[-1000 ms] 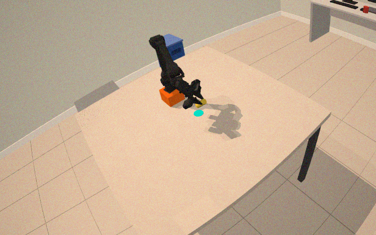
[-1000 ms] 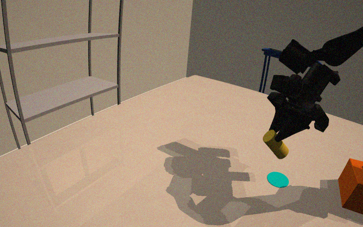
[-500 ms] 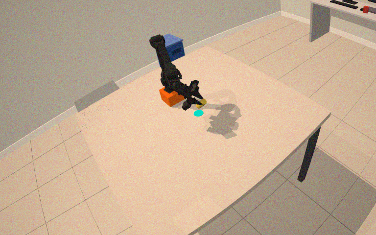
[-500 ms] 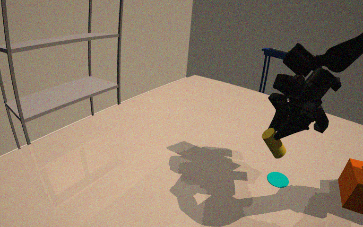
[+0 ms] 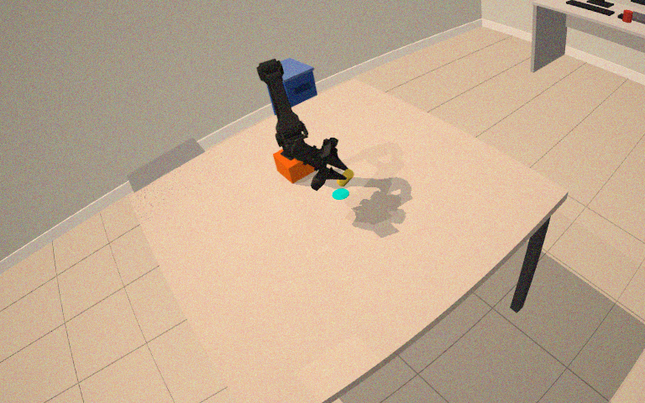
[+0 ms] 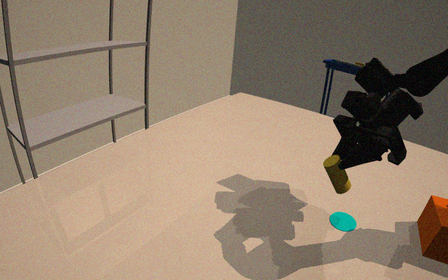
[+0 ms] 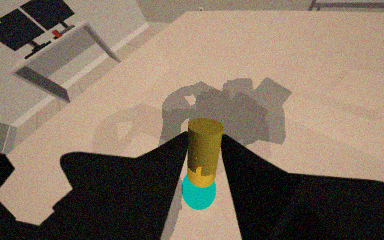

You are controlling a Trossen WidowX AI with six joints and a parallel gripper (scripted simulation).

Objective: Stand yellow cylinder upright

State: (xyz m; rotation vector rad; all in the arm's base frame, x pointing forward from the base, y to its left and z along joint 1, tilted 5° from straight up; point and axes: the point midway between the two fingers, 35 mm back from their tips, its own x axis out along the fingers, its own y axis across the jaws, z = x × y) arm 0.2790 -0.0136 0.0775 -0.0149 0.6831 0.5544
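My gripper tip is now 60 mm past the cyan circle and 110 mm above it. From my gripper tip the other things lie so: yellow tall cylinder: 10 mm behind, 20 mm below.
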